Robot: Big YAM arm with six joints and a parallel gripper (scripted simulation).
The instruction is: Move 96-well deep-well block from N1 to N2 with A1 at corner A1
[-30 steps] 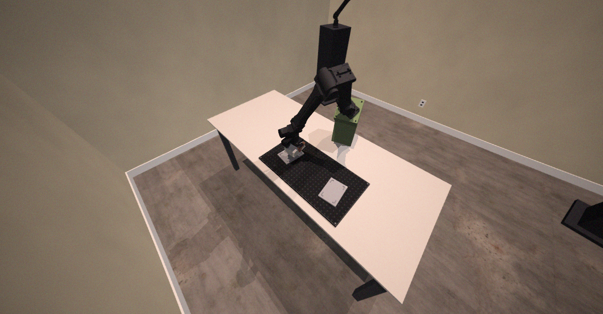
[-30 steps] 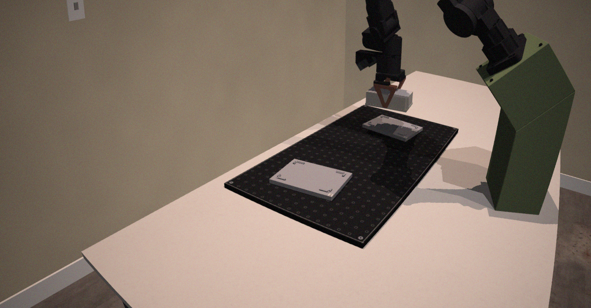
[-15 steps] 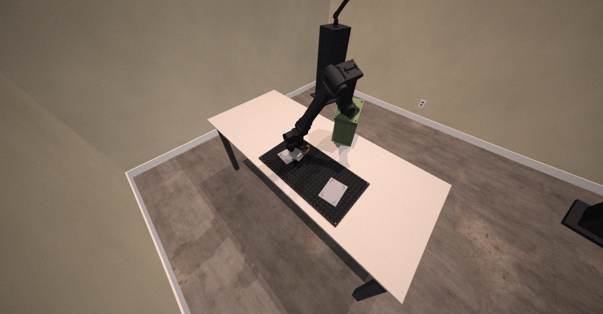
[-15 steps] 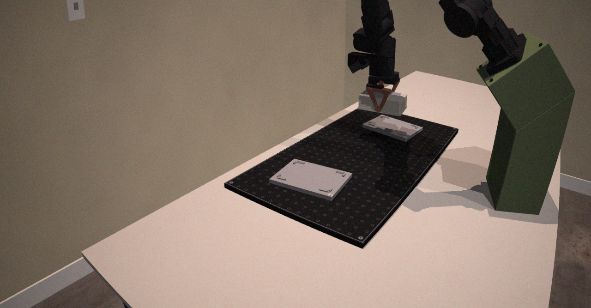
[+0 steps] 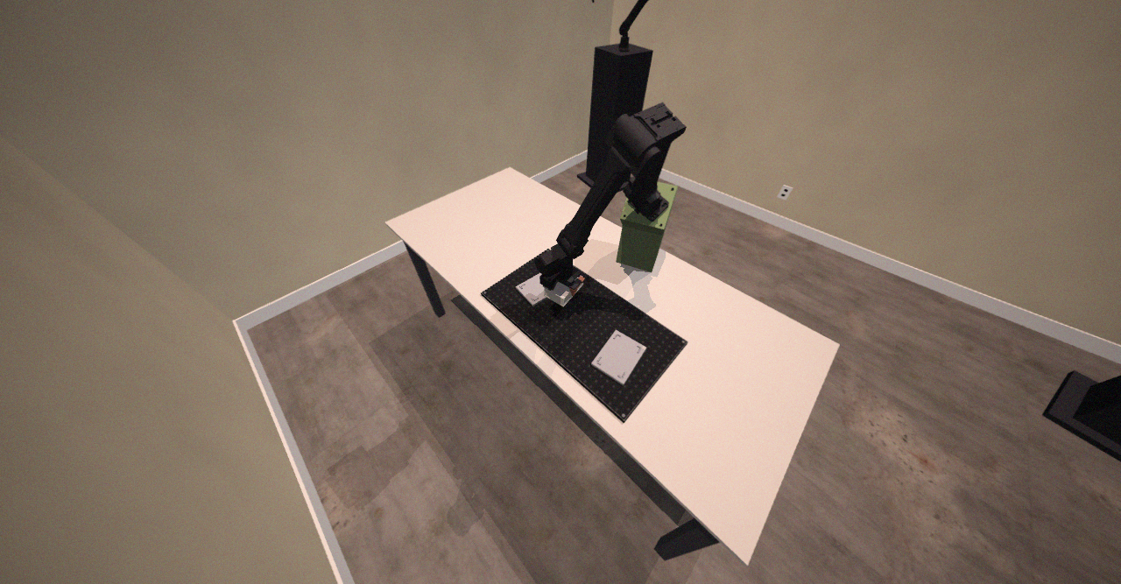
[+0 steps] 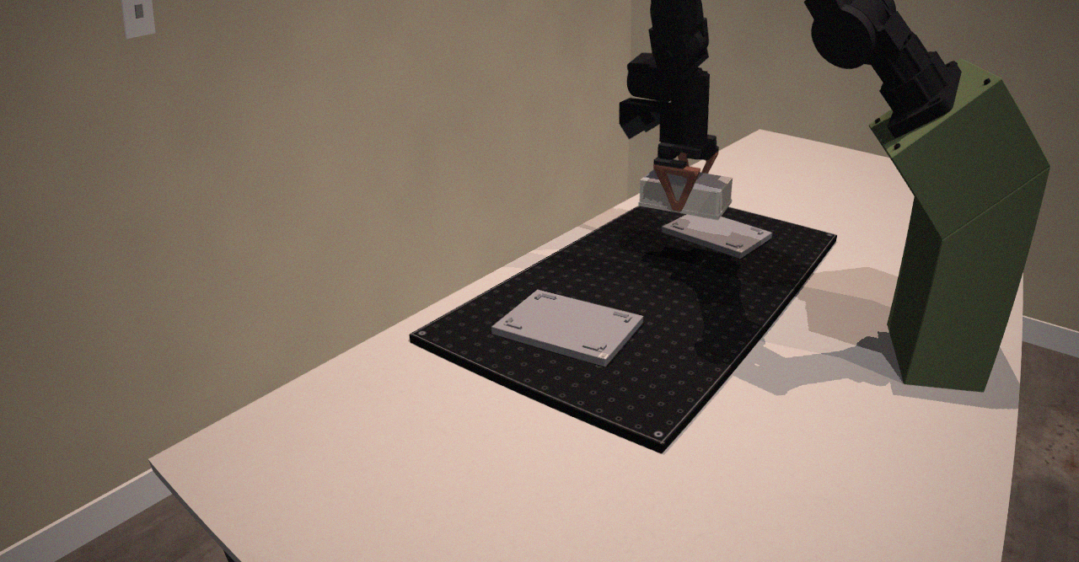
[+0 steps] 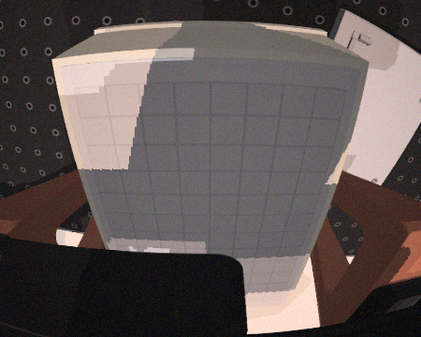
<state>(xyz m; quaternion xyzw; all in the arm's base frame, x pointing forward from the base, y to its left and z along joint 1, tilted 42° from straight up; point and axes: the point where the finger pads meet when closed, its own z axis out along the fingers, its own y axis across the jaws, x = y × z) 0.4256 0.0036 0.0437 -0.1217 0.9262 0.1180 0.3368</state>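
Now: the plate nest N2 28 cm to the left of my hand, 10 cm below it and 5 cm behind it. Also, from my hand: 96-well deep-well block: 1 cm above; plate nest N1: 13 cm to the right, 10 cm below, 3 cm ahead.
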